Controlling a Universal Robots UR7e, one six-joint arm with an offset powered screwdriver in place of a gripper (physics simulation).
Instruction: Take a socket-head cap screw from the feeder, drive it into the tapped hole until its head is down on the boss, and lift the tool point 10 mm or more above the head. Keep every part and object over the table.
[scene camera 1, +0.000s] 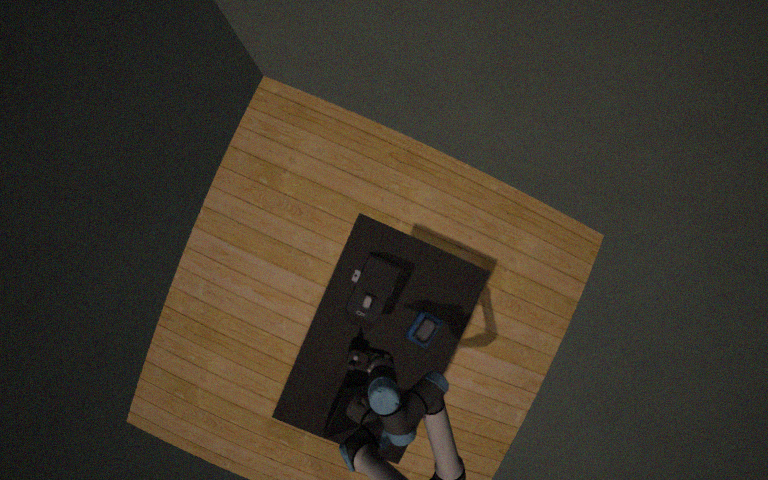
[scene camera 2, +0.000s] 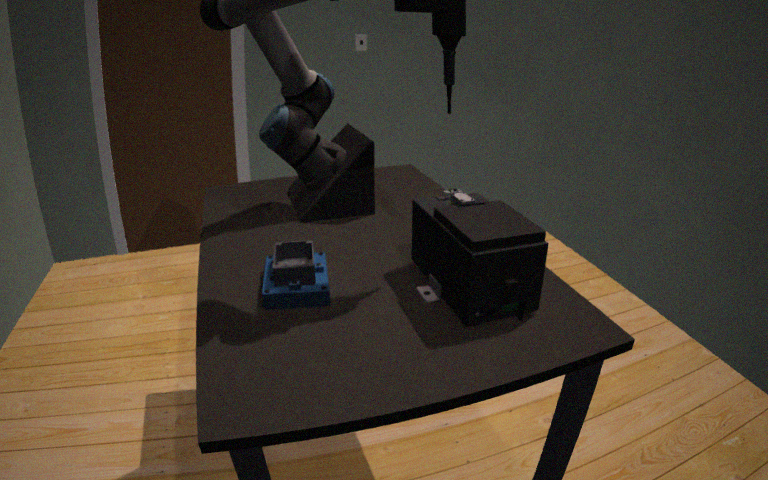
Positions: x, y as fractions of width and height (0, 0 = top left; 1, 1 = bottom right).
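Observation:
Scene camera 2 gives me a blue fixture (scene camera 2: 0.40, 0.62).

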